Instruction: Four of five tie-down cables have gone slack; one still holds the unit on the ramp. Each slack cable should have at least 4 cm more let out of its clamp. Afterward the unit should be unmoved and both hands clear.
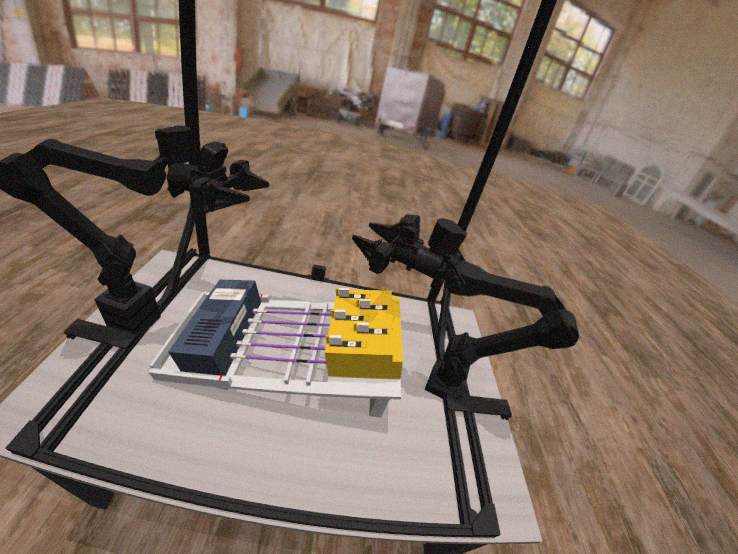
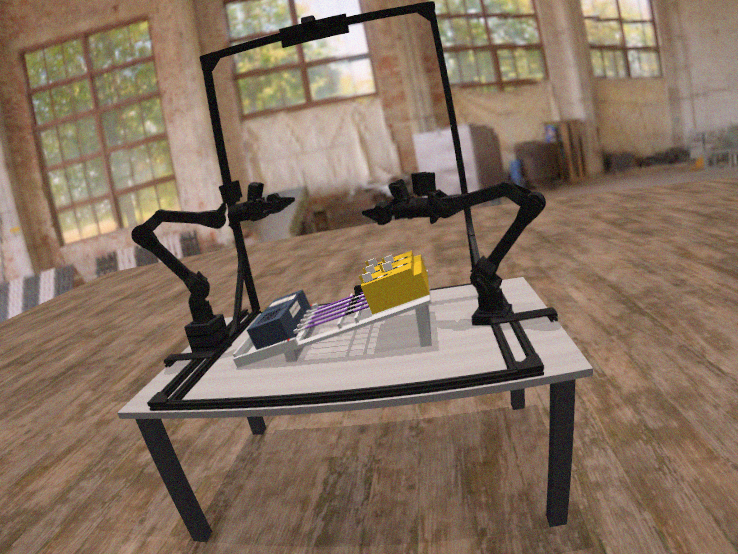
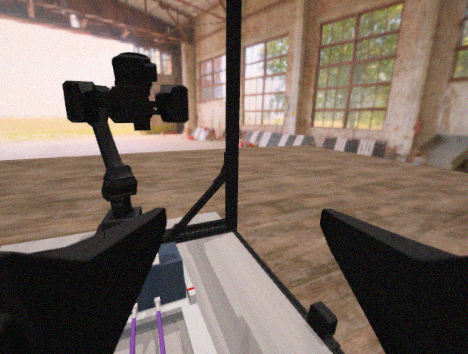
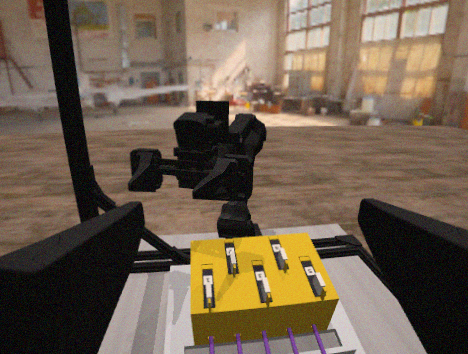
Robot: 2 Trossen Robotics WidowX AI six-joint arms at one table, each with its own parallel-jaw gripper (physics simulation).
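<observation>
A dark blue unit point(image 1: 205, 336) point(image 2: 275, 323) point(image 3: 170, 280) sits at the low end of the white ramp point(image 1: 268, 386). Several purple cables point(image 1: 283, 345) point(image 3: 160, 325) point(image 4: 266, 341) run side by side from it to the yellow clamp block point(image 1: 363, 364) point(image 2: 396, 293) point(image 4: 260, 320) at the high end. White levers stand on the block's top. Which cables are slack cannot be told. My left gripper point(image 1: 363, 231) point(image 2: 365, 212) point(image 3: 244, 216) is open and empty, high above the block's side. My right gripper point(image 1: 258, 191) point(image 2: 292, 200) is open and empty, high above the unit's side.
Red marks point(image 1: 220, 377) point(image 3: 190, 288) show on the ramp's edges by the unit. White crossbars point(image 1: 309, 373) lie under the cables. A black frame point(image 1: 268, 500) point(image 2: 357, 393) borders the table, with uprights point(image 1: 189, 71) point(image 2: 450, 107) behind the arms.
</observation>
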